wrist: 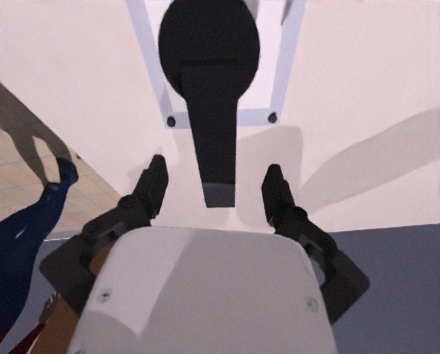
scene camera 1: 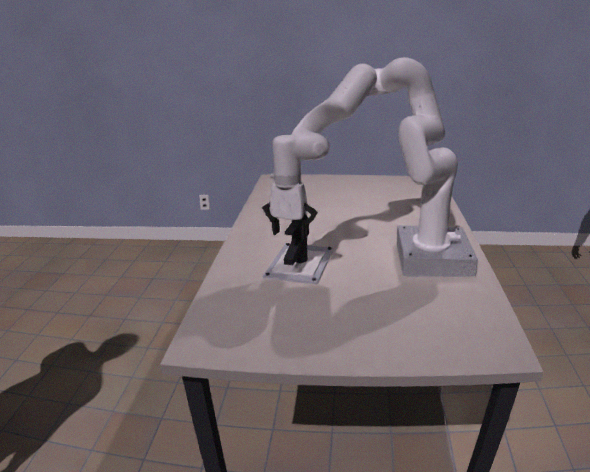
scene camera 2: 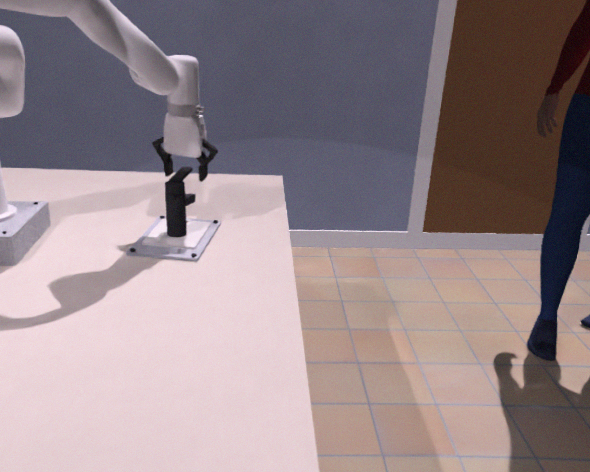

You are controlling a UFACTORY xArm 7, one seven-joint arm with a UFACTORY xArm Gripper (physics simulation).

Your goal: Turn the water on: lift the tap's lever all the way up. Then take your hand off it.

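Where they show: gripper, fingertip midpoint: [wrist: 216, 171] [scene camera 1: 290, 235] [scene camera 2: 185, 177]; arm's base at its link origin: [scene camera 1: 431, 242].
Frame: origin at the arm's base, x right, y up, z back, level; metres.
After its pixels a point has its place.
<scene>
The black tap [scene camera 1: 301, 245] @(x -0.060, y 0.017, z -0.417 m) [scene camera 2: 175, 212] @(x 0.003, y 0.015, z -0.427 m) [wrist: 209, 35] @(x -0.012, y 0.082, z -0.423 m) stands upright on a pale plate with a grey rim [scene camera 1: 322, 263] @(x -0.036, y -0.057, z -0.353 m) [scene camera 2: 206, 239] @(x 0.003, y -0.057, z -0.500 m) [wrist: 255, 117] @(x -0.134, y -0.057, z -0.399 m). Its lever [scene camera 2: 181, 174] @(x -0.062, y 0.091, z -0.438 m) [wrist: 212, 130] @(x -0.051, y 0.091, z -0.433 m) slopes upward from the top of the body, above the short spout [scene camera 2: 190, 199] @(x -0.096, y 0.013, z -0.455 m). My gripper [scene camera 1: 290, 230] @(x -0.103, y 0.071, z -0.445 m) [scene camera 2: 185, 175] @(x -0.103, y 0.071, z -0.445 m) [wrist: 216, 171] @(x -0.103, y 0.071, z -0.445 m) is open and points down over the tap's lever side. In the wrist view the lever's free end reaches between the two fingers, with a gap on each side. In scene camera 1 a finger partly overlaps the tap's top, so contact there is hard to judge.
The arm's grey base block [scene camera 1: 437, 265] @(x -0.108, y -0.026, z 0.002 m) [scene camera 2: 25, 232] @(x 0.056, y -0.017, z -0.099 m) stands on the table [scene camera 1: 400, 340] @(x -0.434, y -0.065, z -0.148 m) [scene camera 2: 150, 375] @(x 0.543, y -0.065, z -0.437 m), on the other side of the tap from the near table edge. A person in blue trousers [scene camera 2: 560, 200] [wrist: 17, 250] stands on the floor beyond the table.
</scene>
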